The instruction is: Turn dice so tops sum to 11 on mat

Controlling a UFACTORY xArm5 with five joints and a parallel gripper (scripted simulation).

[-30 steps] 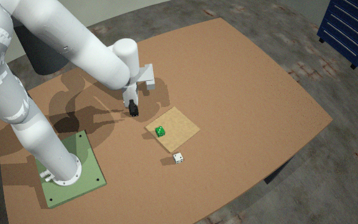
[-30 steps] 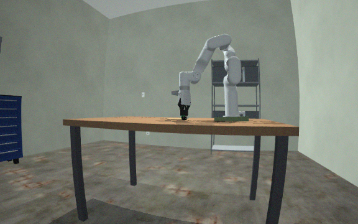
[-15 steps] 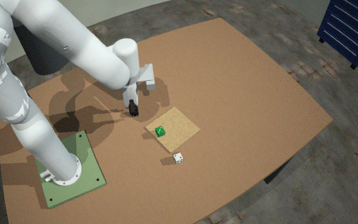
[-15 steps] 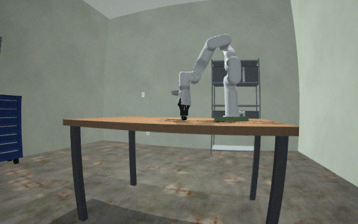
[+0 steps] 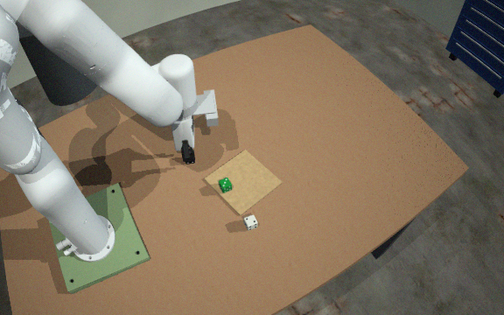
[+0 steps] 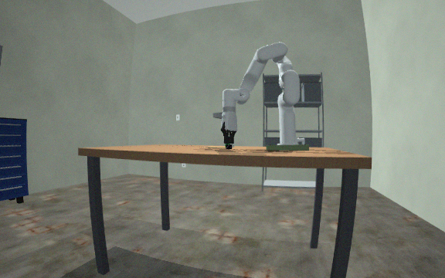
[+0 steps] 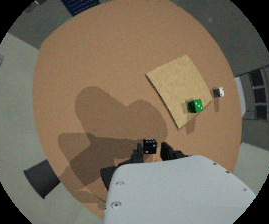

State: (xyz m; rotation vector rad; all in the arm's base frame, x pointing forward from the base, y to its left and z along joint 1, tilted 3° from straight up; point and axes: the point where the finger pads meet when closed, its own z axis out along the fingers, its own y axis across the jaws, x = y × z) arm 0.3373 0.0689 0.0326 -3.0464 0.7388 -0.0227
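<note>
The black die is 40 mm below my hand. Round my hand: tan mat 70 mm ahead, 140 mm to the right, 50 mm below; green die 20 mm ahead, 130 mm to the right, 30 mm below; white die 10 mm ahead, 250 mm to the right, 40 mm below.
</note>
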